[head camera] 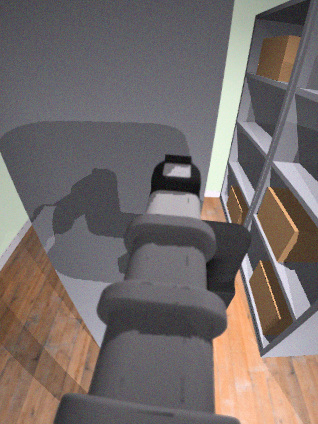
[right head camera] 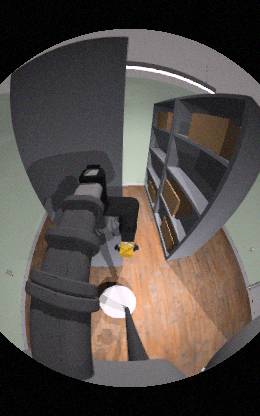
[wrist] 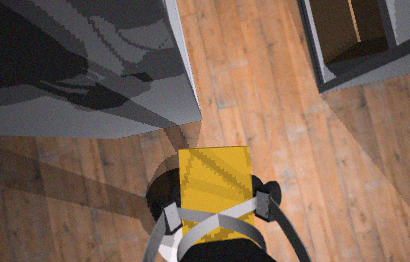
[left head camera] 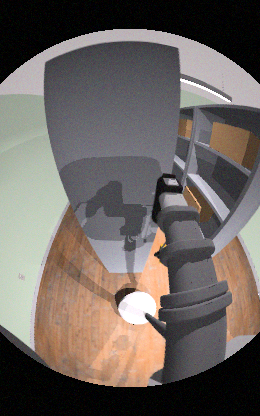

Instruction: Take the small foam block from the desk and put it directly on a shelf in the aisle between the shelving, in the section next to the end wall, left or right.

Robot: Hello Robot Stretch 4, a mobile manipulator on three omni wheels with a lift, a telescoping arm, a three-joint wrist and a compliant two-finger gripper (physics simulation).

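Note:
My gripper is shut on the small yellow foam block, with one finger on each side of it. The block is held in the air above the wood floor. A sliver of the block shows beside the arm in the left head view. In the head view the arm hides gripper and block. The right shelving shows its open compartments toward the aisle. The left shelving shows its plain grey end panel, close ahead. The end wall is green.
The narrow aisle floor runs between both units. The left unit's near corner is just ahead of the block. Cardboard boxes stand in several right-hand compartments. A white disc is low near the base.

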